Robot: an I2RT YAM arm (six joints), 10 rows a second.
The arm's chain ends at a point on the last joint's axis. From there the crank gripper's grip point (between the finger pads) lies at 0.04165 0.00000 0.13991 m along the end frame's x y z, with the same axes.
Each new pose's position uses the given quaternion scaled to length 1; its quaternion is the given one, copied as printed.
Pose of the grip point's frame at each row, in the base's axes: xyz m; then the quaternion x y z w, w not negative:
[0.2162 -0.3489 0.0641 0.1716 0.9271 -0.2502 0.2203]
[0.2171 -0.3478 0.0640 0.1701 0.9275 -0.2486 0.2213]
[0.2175 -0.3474 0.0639 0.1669 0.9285 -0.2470 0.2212]
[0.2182 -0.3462 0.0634 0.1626 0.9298 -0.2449 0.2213]
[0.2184 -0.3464 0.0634 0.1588 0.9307 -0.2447 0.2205]
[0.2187 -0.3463 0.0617 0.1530 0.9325 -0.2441 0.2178]
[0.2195 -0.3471 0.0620 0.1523 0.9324 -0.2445 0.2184]
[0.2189 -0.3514 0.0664 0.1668 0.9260 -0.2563 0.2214]
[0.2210 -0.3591 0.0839 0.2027 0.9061 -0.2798 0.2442]
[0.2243 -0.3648 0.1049 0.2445 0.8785 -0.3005 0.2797]
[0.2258 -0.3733 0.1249 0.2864 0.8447 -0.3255 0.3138]
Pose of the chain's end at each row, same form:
[0.2062 -0.2821 0.1935 0.1716 0.9271 -0.2502 0.2203]
[0.2067 -0.2813 0.1935 0.1701 0.9275 -0.2486 0.2213]
[0.2068 -0.2812 0.1936 0.1669 0.9285 -0.2470 0.2212]
[0.2071 -0.2805 0.1933 0.1626 0.9298 -0.2449 0.2213]
[0.2073 -0.2807 0.1933 0.1588 0.9307 -0.2447 0.2205]
[0.2081 -0.2807 0.1917 0.1530 0.9325 -0.2441 0.2178]
[0.2087 -0.2814 0.1919 0.1523 0.9324 -0.2445 0.2184]
[0.2087 -0.2828 0.1949 0.1668 0.9260 -0.2563 0.2214]
[0.2082 -0.2839 0.2084 0.2027 0.9061 -0.2798 0.2442]
[0.2063 -0.2827 0.2242 0.2445 0.8785 -0.3005 0.2797]
[0.2043 -0.2829 0.2375 0.2864 0.8447 -0.3255 0.3138]

